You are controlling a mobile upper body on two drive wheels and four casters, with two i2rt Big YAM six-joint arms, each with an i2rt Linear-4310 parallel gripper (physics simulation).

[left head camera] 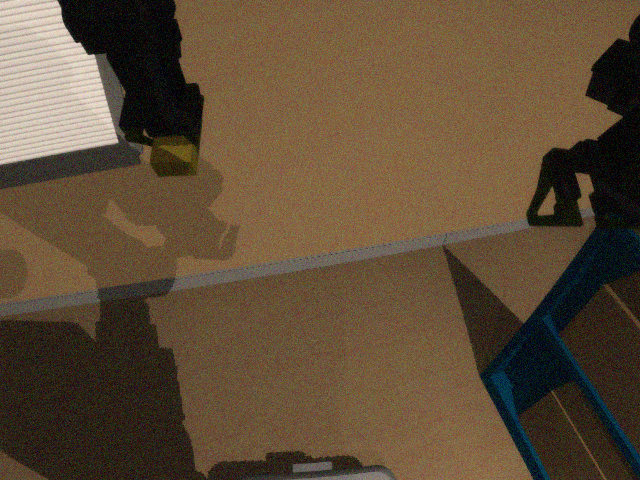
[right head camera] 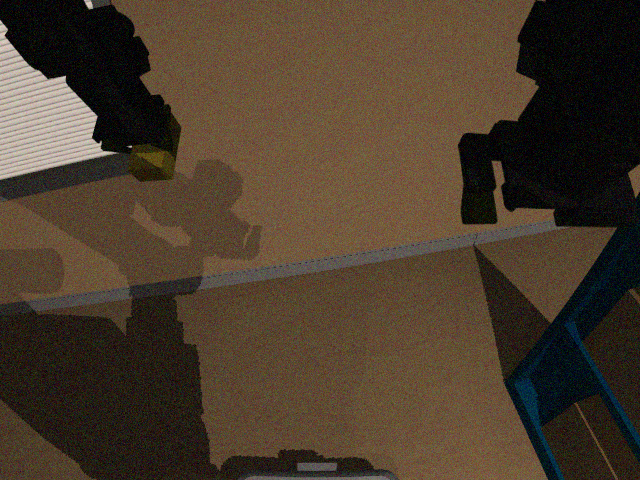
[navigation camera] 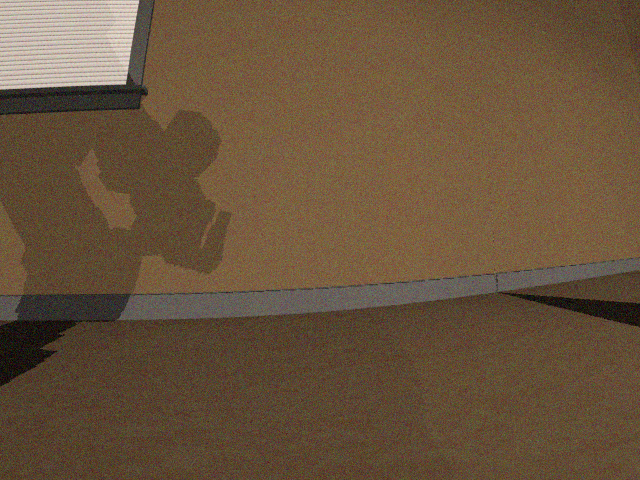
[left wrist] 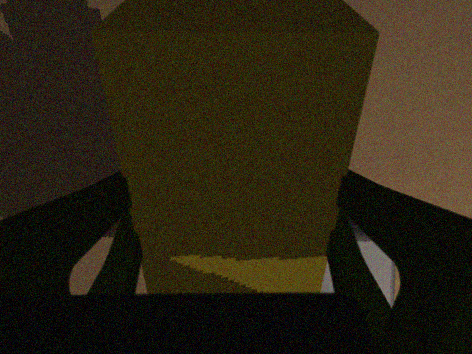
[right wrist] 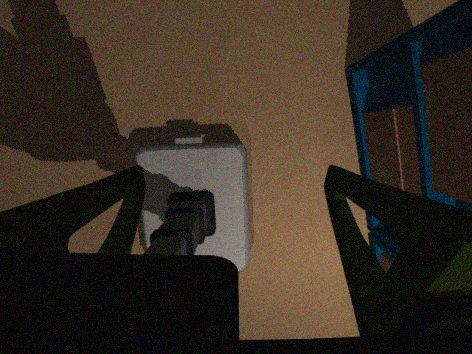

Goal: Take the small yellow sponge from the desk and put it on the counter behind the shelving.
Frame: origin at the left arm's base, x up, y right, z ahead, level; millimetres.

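Seen in the pictures: left gripper, fingertip midpoint: (left head camera: 177, 143) (right head camera: 154, 150) (left wrist: 234, 175); right gripper, fingertip midpoint: (left head camera: 564, 221) (right head camera: 511, 218) (right wrist: 234, 175).
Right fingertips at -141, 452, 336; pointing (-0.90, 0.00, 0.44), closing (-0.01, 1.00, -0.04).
Observation:
A point is followed by its place in that frame, as x, y, z.
The yellow sponge (left head camera: 174, 157) @[-205, 6, 557] (right head camera: 151, 163) @[-205, 12, 557] (left wrist: 232, 150) @[-175, 0, 611] is a block held in the air between the fingers of my left gripper (left wrist: 234, 175) @[-206, 1, 601], which is shut on it. The sponge fills the middle of the left wrist view. My right gripper (right wrist: 234, 175) @[-141, 452, 336] stands wide open, with no object between its fingers, above the floor and my base. Blue shelving (left head camera: 560, 289) @[-729, 1033, 654] (right head camera: 584, 289) @[-715, 1033, 659] (right wrist: 422, 125) @[-877, 1091, 368] stands at the right of both head views and of the right wrist view. The desk and the counter cannot be made out in these views.
A wall with a grey baseboard (left head camera: 310, 262) @[-1359, 307, 1381] (right head camera: 336, 263) @[-1367, 309, 1381] (navigation camera: 310, 302) @[-1372, 242, 1369] crosses ahead. A white slatted panel with a dark frame (left head camera: 51, 170) @[-613, -708, 1197] (right head camera: 62, 177) @[-589, -764, 1158] (navigation camera: 72, 102) @[-626, -619, 1212] is at the upper left. My light grey base (right wrist: 227, 200) @[-1150, 390, 57] shows in the right wrist view. Arm shadows fall on wall and floor.

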